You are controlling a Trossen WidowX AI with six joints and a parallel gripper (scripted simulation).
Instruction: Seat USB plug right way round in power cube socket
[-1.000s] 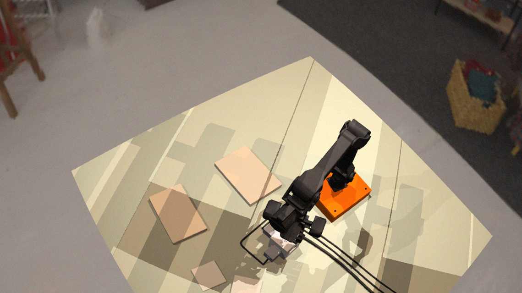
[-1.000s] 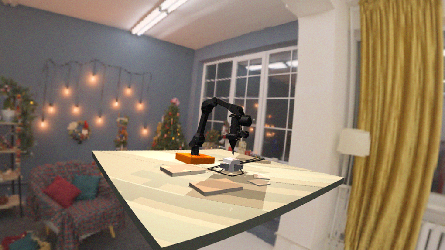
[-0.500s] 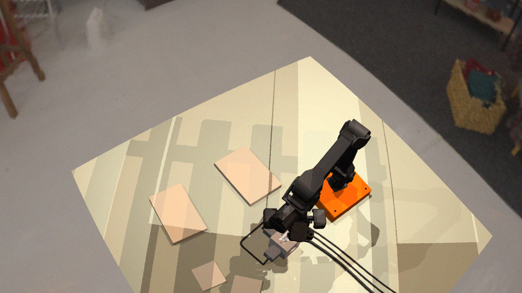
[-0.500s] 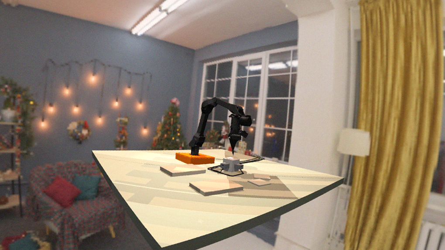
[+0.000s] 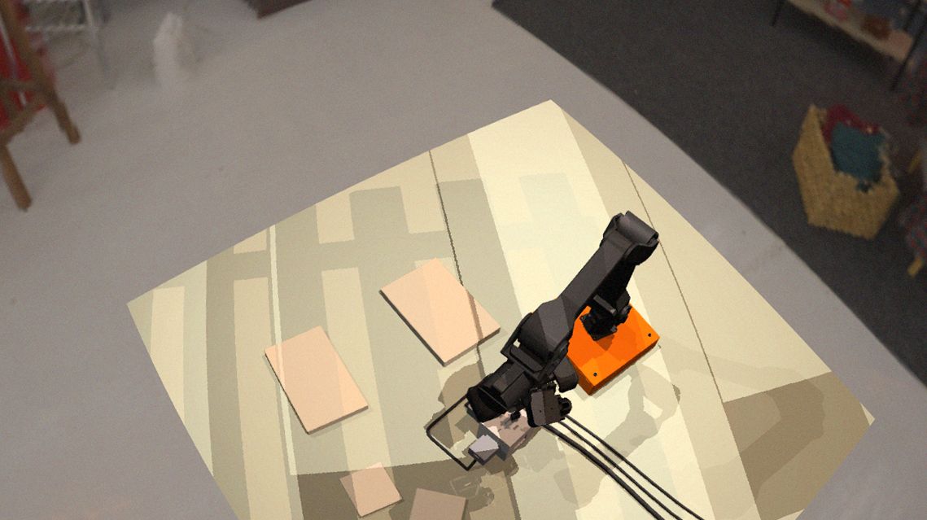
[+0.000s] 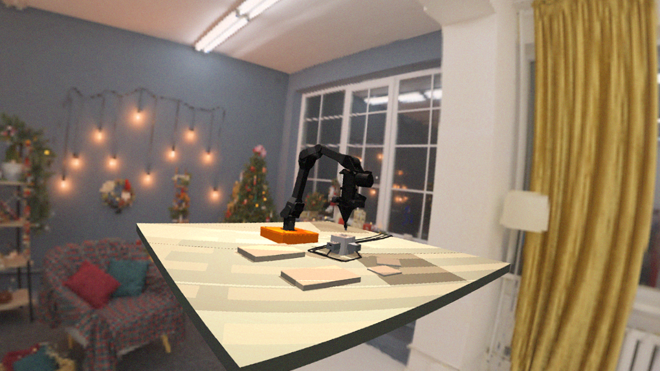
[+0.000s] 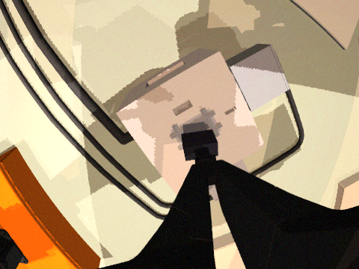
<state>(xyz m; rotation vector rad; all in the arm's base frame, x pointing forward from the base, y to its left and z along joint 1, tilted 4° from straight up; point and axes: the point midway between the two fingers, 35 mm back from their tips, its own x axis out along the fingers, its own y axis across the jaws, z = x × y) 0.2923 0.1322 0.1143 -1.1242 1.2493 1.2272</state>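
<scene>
Right now the dark USB plug is 20 mm below my gripper tip.
</scene>
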